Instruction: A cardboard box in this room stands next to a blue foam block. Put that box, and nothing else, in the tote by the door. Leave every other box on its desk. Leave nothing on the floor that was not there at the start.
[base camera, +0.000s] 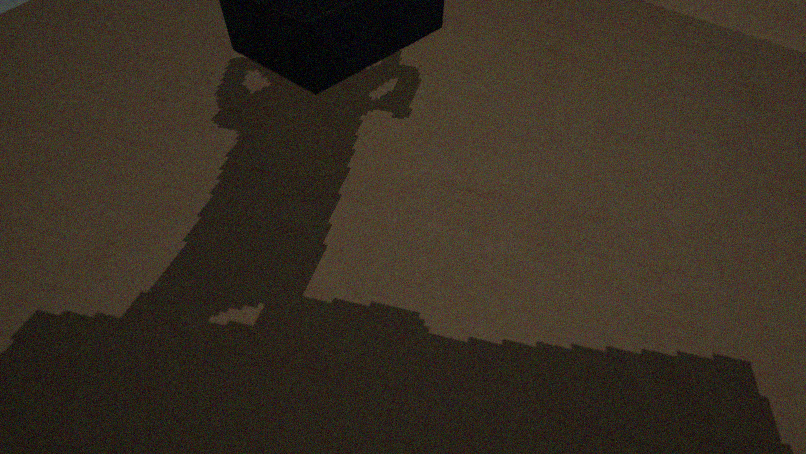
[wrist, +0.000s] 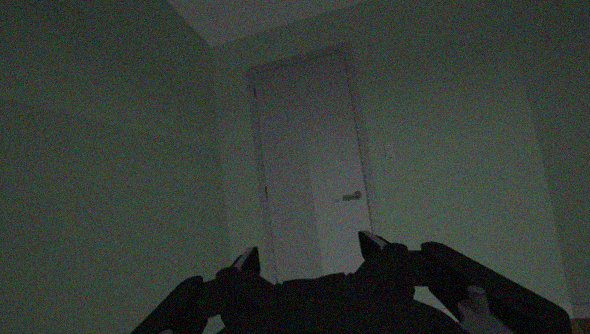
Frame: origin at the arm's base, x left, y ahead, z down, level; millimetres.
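Where they show: gripper, fingertip midpoint: (wrist: 309, 250).
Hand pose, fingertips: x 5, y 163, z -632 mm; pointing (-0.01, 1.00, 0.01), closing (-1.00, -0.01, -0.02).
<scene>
Each offset is from my fingertips to the top centre of the thing. "spot": to the spot under its first point. Level surfaces: height alone.
My gripper (wrist: 309, 250) is open in the wrist view, its two dark fingers wide apart with the door and wall showing between them. The white door (wrist: 300, 150) stands upright behind, with a lever handle at its right side. A black, sharp-cornered object @(spot: dx +134, dy +548, dz +954 mm) (base camera: 332, 33) stands on the floor at the top of the base camera view, cut off by the frame edge; it may be the tote, but its inside does not show. The cardboard box and the blue foam block do not show in either view.
The brown floor @(dz +1028 mm) (base camera: 535, 197) carries the robot's shadow, with the arm's shadow reaching toward the black object. A pale bluish patch @(spot: dx +756, dy +739, dz +1021 mm) (base camera: 8, 4) shows at the top left corner. Green walls (wrist: 115, 200) (wrist: 450, 150) meet left of the door. A light switch @(dx -712, dy +1113, dz -249 mm) (wrist: 389, 150) is right of it.
</scene>
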